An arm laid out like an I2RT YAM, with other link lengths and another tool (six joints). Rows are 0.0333 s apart.
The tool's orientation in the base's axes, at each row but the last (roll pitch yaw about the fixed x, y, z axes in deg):
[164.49 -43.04 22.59]
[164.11 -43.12 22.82]
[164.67 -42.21 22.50]
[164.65 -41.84 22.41]
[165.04 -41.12 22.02]
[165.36 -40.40 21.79]
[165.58 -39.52 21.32]
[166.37 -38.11 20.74]
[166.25 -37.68 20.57]
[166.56 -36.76 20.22]
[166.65 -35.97 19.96]
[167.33 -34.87 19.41]
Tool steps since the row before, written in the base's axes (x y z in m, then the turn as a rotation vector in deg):
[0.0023 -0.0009 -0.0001 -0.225 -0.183 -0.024]
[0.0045 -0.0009 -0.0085 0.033 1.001 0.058]
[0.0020 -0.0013 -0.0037 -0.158 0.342 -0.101]
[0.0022 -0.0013 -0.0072 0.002 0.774 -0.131]
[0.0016 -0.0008 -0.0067 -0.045 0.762 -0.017]
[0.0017 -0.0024 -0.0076 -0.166 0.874 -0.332]
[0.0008 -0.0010 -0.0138 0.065 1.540 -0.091]
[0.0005 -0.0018 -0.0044 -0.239 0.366 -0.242]
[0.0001 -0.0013 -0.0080 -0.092 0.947 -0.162]
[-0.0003 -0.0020 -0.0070 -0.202 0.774 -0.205]
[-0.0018 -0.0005 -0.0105 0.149 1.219 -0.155]
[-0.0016 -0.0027 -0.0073 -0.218 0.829 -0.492]
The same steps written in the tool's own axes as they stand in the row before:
[0.0012 0.0013 0.0017 -0.220 0.126 -0.144]
[-0.0030 0.0001 0.0092 0.345 -0.942 -0.015]
[-0.0015 0.0009 0.0040 -0.079 -0.380 -0.037]
[-0.0037 0.0003 0.0067 0.134 -0.768 0.096]
[-0.0035 -0.0002 0.0060 0.173 -0.743 -0.019]
[-0.0044 0.0012 0.0068 -0.085 -0.937 0.131]
[-0.0085 -0.0015 0.0108 0.421 -1.482 0.099]
[-0.0028 0.0010 0.0037 -0.223 -0.446 0.028]
[-0.0052 -0.0002 0.0062 0.096 -0.959 0.053]
[-0.0050 0.0006 0.0053 -0.060 -0.823 0.020]
[-0.0077 -0.0019 0.0072 0.359 -1.170 0.187]
[-0.0061 0.0010 0.0049 -0.224 -0.931 0.245]

